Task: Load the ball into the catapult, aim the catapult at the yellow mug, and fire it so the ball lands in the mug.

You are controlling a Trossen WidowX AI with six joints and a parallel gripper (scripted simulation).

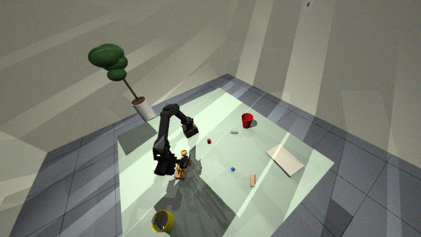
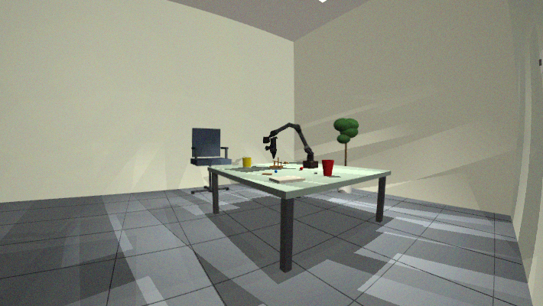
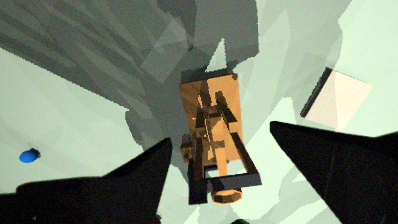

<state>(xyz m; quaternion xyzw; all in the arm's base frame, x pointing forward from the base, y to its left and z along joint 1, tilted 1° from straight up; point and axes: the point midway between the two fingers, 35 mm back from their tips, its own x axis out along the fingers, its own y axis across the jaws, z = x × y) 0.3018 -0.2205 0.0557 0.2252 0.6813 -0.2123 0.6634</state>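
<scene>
The red ball is 30 cm to the left of my gripper tip, 11 cm behind it and 8 cm below it. Round my gripper tip: white card 14 cm to the right, 14 cm behind, 9 cm below; then yellow mug 22 cm ahead, 17 cm to the right, 6 cm below; then orange catapult 6 cm to the left, 5 cm behind, 4 cm below.
</scene>
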